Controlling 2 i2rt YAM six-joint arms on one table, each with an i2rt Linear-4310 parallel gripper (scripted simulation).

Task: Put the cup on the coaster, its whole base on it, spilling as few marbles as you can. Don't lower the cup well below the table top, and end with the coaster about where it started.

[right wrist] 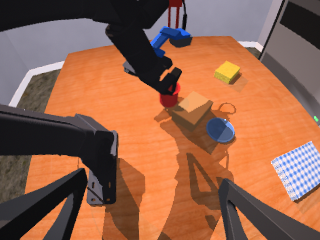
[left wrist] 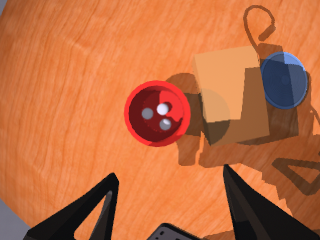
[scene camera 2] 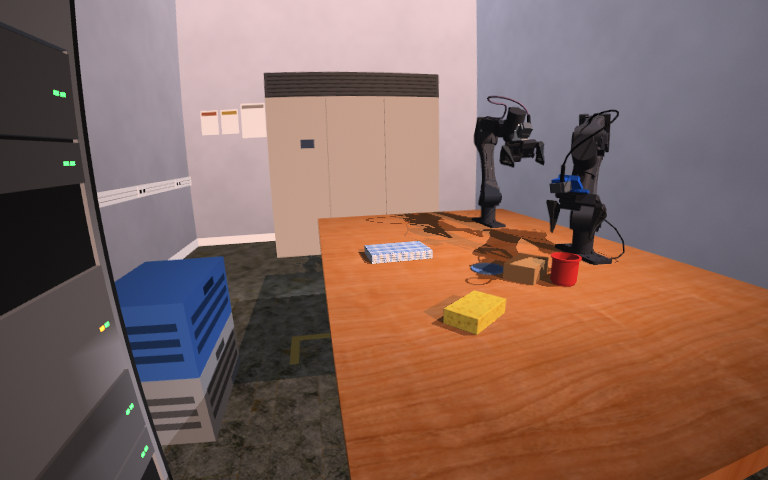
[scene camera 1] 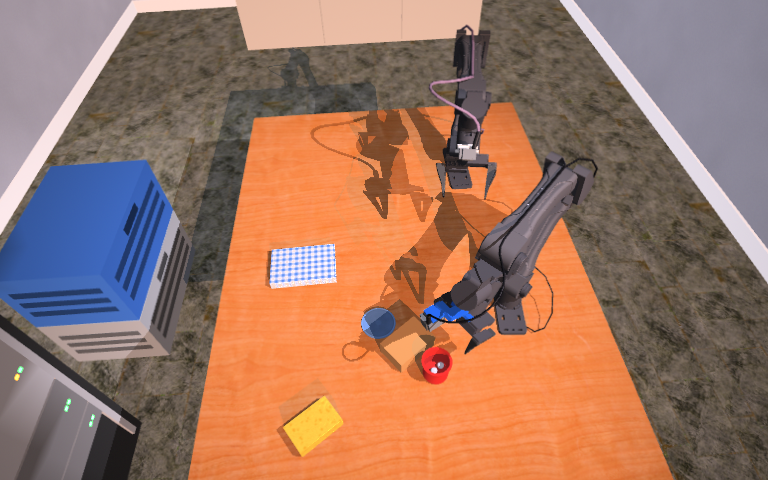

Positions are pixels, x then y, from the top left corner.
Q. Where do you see a tan block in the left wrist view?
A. At 229, 84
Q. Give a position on a tan block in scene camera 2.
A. At 525, 268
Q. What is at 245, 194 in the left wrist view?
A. My left gripper.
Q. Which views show the tan block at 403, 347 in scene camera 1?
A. The right wrist view, the left wrist view, scene camera 2 and scene camera 1: all of them.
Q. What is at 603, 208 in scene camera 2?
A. My left gripper.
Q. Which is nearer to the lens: the red cup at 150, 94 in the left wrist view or the round blue coaster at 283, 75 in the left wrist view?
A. The red cup.
